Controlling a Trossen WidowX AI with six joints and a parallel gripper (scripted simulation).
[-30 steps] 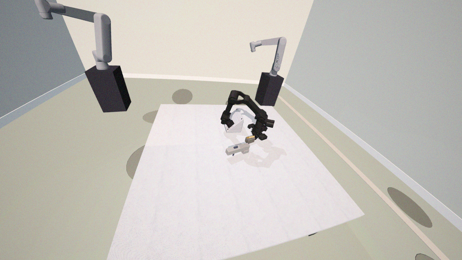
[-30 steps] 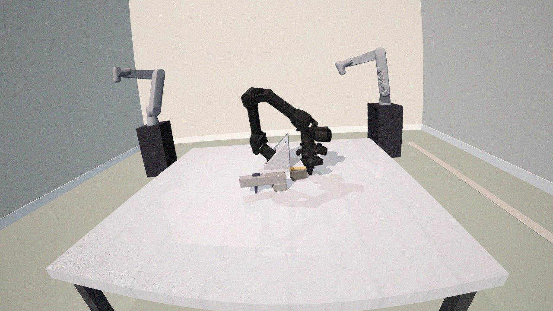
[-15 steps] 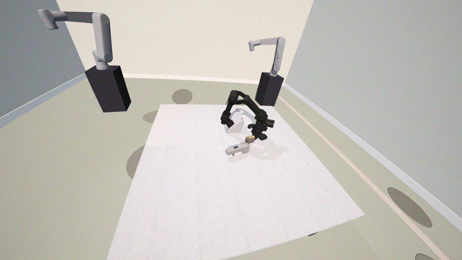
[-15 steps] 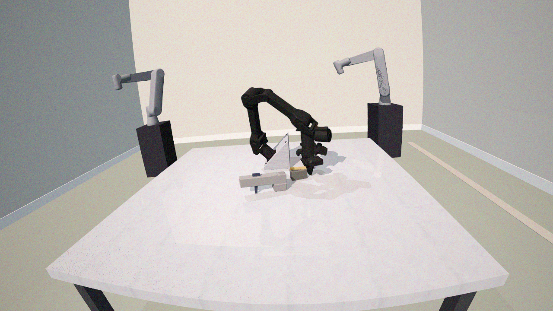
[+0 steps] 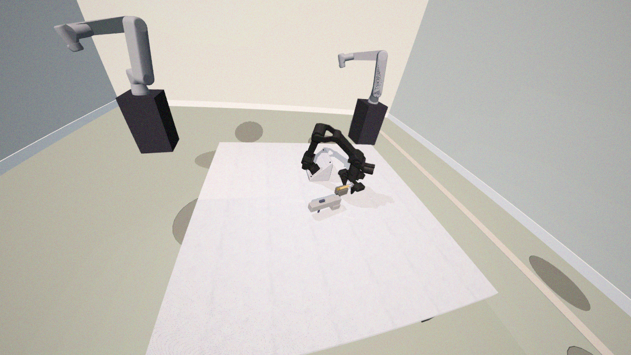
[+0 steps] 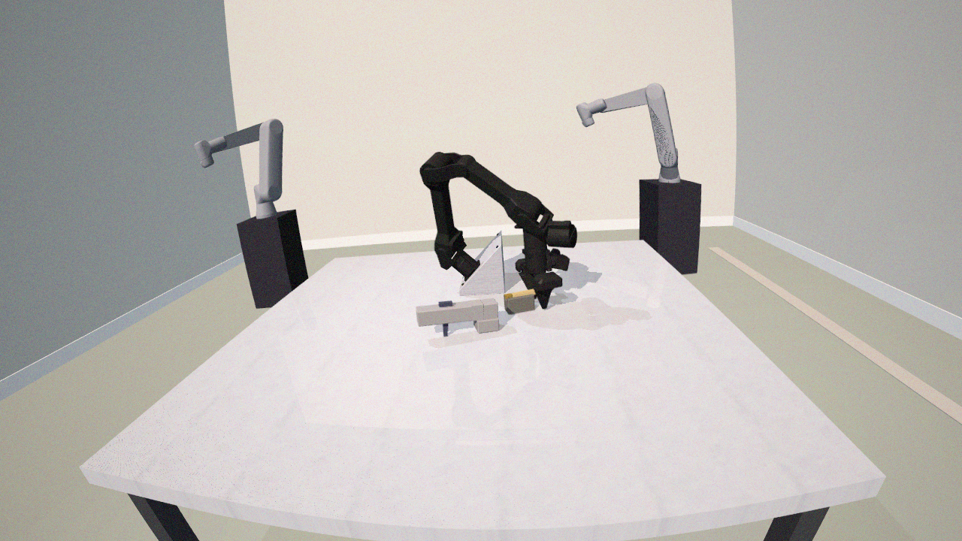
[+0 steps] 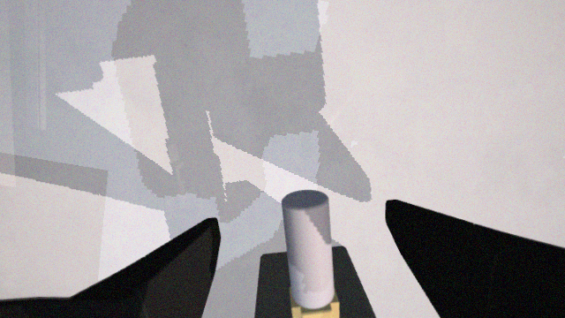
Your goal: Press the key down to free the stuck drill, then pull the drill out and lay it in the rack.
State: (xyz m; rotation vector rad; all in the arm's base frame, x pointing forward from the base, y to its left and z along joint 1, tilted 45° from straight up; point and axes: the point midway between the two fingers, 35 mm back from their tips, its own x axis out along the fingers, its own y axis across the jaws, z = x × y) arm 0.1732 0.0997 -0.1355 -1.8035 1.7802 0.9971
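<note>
My gripper tip is now 40 mm to the left of the drill, 40 mm below it and 10 mm short of it. Also, from my gripper tip: rack: 50 mm to the right, 10 mm ahead, 10 mm above; light grey housing: 200 mm to the right, 120 mm ahead, 40 mm above; dark key: 230 mm to the right, 120 mm ahead, 50 mm above.
</note>
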